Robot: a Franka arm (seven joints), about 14 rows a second.
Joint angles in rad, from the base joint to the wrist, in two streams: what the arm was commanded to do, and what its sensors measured. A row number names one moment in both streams.
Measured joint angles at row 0: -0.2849, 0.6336, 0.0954, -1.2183, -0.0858, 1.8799, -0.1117
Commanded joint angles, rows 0 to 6: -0.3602, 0.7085, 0.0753, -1.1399, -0.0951, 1.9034, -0.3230; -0.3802, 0.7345, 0.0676, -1.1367, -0.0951, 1.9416, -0.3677; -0.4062, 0.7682, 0.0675, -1.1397, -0.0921, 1.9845, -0.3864; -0.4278, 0.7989, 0.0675, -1.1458, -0.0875, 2.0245, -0.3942; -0.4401, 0.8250, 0.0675, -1.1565, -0.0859, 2.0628, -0.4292; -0.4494, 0.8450, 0.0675, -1.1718, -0.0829, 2.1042, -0.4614; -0.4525, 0.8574, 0.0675, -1.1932, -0.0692, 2.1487, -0.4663
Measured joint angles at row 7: -0.4437, 0.8233, 0.0566, -1.1973, -0.0855, 2.0943, -0.4232
